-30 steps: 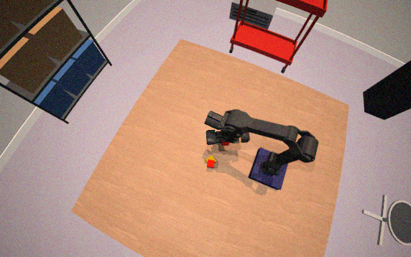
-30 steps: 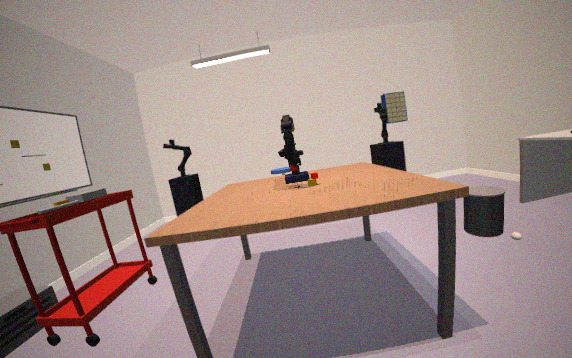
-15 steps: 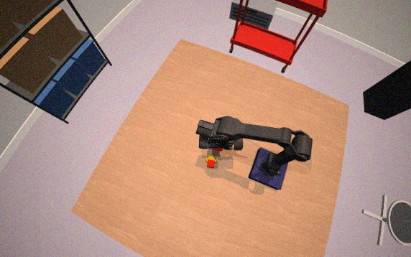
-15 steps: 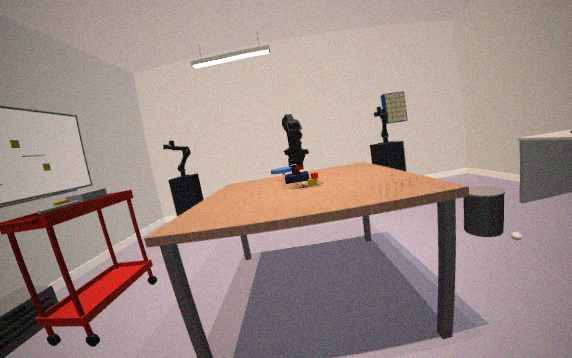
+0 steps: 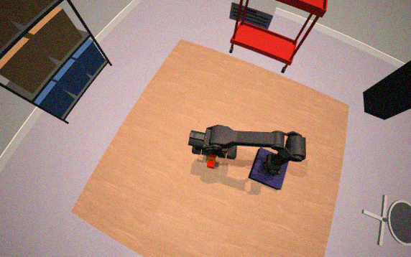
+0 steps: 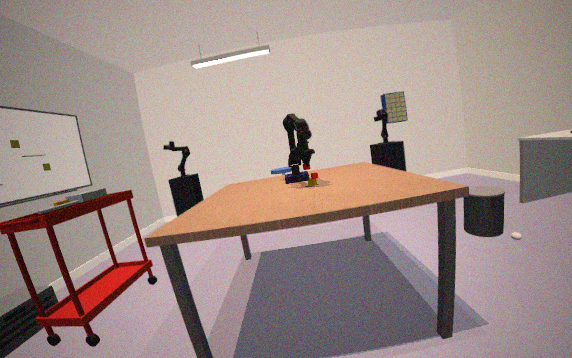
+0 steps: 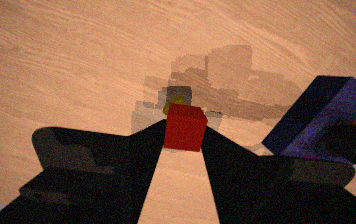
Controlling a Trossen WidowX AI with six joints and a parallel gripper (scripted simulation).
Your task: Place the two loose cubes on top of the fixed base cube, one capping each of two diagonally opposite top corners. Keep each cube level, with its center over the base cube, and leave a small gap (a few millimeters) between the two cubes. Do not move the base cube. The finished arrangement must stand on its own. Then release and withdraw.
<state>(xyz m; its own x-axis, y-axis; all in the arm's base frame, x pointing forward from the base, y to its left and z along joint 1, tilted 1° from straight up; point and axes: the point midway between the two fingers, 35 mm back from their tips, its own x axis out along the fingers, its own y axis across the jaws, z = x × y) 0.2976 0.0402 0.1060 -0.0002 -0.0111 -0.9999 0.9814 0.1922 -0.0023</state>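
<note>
Now: the yellow base cube 2 cm to the left of my gripper tip and 10 cm below it.
</note>
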